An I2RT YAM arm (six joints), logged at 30 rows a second.
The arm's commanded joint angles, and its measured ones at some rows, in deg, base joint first. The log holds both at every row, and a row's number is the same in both.
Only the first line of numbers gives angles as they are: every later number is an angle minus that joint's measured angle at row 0.
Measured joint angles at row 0: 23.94, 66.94, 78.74, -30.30, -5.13, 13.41
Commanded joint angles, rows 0 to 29: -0.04, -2.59, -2.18, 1.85, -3.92, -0.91; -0.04, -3.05, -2.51, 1.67, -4.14, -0.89; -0.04, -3.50, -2.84, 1.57, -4.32, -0.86; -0.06, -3.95, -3.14, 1.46, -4.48, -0.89; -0.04, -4.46, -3.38, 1.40, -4.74, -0.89; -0.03, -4.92, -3.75, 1.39, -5.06, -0.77; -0.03, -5.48, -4.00, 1.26, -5.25, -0.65; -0.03, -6.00, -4.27, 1.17, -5.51, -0.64; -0.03, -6.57, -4.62, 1.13, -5.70, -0.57; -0.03, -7.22, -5.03, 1.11, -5.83, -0.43; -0.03, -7.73, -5.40, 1.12, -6.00, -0.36; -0.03, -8.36, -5.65, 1.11, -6.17, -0.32; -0.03, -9.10, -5.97, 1.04, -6.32, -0.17; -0.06, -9.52, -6.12, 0.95, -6.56, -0.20; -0.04, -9.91, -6.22, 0.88, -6.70, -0.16; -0.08, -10.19, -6.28, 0.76, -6.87, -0.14; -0.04, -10.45, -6.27, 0.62, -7.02, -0.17; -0.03, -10.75, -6.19, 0.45, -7.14, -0.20; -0.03, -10.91, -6.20, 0.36, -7.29, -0.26; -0.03, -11.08, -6.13, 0.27, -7.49, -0.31; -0.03, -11.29, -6.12, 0.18, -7.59, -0.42; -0.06, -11.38, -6.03, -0.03, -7.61, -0.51; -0.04, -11.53, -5.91, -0.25, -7.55, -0.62; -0.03, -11.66, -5.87, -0.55, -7.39, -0.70; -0.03, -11.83, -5.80, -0.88, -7.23, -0.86; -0.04, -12.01, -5.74, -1.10, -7.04, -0.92; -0.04, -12.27, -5.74, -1.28, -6.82, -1.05; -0.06, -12.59, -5.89, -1.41, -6.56, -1.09; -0.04, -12.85, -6.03, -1.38, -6.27, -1.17; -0.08, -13.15, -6.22, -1.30, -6.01, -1.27
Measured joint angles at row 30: 0.00, -11.17, -5.90, -0.09, -5.96, -0.04
